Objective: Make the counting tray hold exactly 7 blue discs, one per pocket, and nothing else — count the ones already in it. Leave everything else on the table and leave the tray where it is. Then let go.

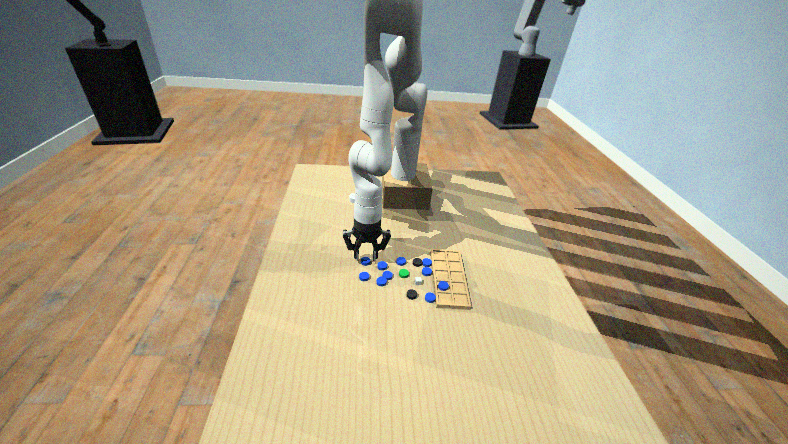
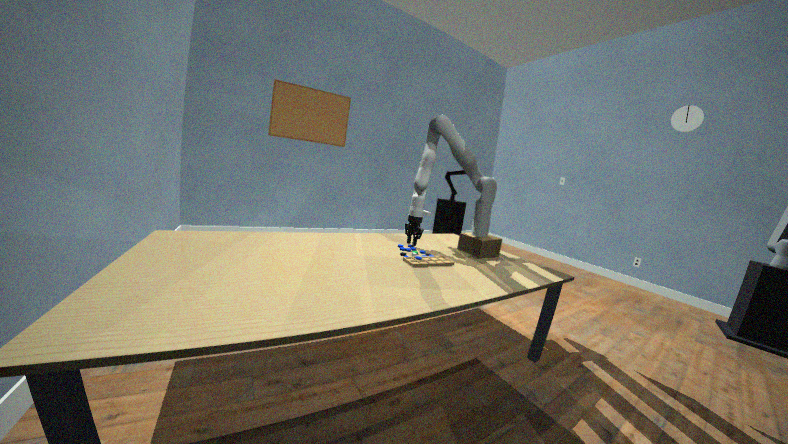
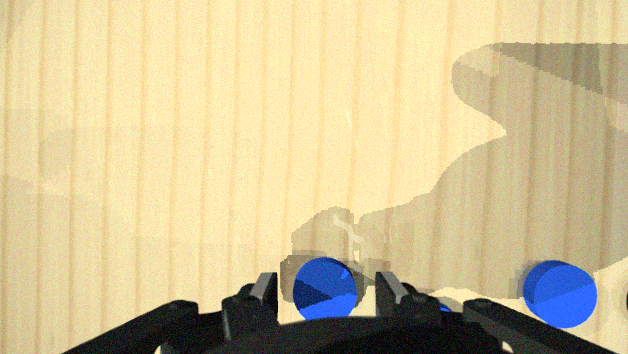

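My gripper [image 1: 366,257] [image 2: 411,243] [image 3: 326,294] is partly open, pointing down low over the left end of the loose discs. A blue disc [image 1: 365,261] [image 3: 325,299] shows between its fingertips, with a gap on each side; it is not gripped. Another blue disc [image 1: 382,265] is close to the right finger. The wooden counting tray [image 1: 468,292] [image 2: 428,264] has two columns of pockets. One blue disc [image 1: 443,285] is in its left column; the other pockets look empty. Several more blue discs lie left of the tray, including one disc [image 1: 430,297] close against its left edge.
A green disc [image 1: 404,273], a small white cube [image 1: 417,280] and two black discs [image 1: 417,261] [image 1: 411,294] lie among the blue ones. One black disc is close to a blue disc [image 1: 426,262] beside the tray. The arm's base block [image 1: 407,197] [image 2: 479,245] stands behind.
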